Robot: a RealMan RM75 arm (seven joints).
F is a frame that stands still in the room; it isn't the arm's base.
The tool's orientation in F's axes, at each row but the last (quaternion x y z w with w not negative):
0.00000 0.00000 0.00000 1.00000
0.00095 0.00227 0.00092 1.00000
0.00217 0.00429 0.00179 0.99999
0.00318 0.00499 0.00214 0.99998
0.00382 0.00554 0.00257 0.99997
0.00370 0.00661 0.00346 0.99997
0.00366 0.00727 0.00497 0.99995
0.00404 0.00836 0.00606 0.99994
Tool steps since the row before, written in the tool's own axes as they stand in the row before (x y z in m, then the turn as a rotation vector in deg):
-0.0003 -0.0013 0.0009 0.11 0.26 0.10
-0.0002 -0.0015 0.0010 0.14 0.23 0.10
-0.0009 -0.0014 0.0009 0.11 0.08 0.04
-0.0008 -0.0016 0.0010 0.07 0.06 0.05
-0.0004 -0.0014 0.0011 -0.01 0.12 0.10
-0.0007 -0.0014 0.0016 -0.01 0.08 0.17
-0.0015 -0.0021 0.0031 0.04 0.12 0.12
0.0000 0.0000 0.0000 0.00 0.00 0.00
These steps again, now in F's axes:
-0.0003 -0.0013 0.0009 0.11 0.26 0.10
-0.0002 -0.0015 0.0010 0.14 0.23 0.10
-0.0009 -0.0014 0.0009 0.11 0.08 0.04
-0.0008 -0.0016 0.0010 0.07 0.06 0.05
-0.0004 -0.0014 0.0011 -0.01 0.12 0.10
-0.0007 -0.0014 0.0016 -0.01 0.08 0.17
-0.0014 -0.0021 0.0031 0.04 0.12 0.12
0.0000 0.0000 0.0000 0.00 0.00 0.00

